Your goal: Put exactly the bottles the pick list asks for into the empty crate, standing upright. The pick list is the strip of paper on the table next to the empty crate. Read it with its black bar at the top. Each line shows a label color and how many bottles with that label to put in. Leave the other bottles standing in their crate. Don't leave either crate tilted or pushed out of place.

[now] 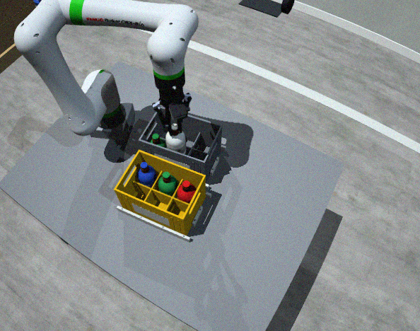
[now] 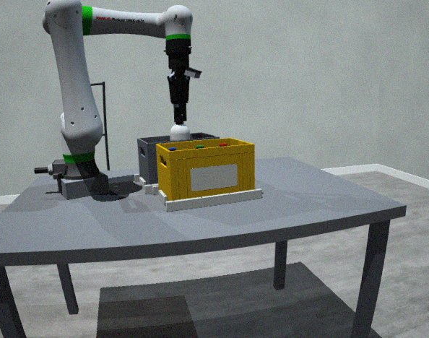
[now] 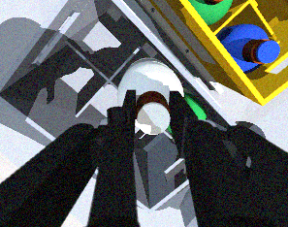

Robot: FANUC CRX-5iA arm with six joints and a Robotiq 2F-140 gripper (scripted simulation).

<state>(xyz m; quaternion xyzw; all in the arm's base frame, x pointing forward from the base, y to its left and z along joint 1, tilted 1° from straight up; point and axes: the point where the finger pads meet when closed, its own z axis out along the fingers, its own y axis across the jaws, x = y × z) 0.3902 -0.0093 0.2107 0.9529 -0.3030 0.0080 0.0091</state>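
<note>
The white-labelled bottle is 80 mm below my hand. From my hand the other things lie so: green bottle (180 mm below, 130 mm to the right, 50 mm ahead); then blue bottle (180 mm below, 140 mm to the right, 50 mm behind); then grey crate (190 mm below, 50 mm to the left, 10 mm behind).
</note>
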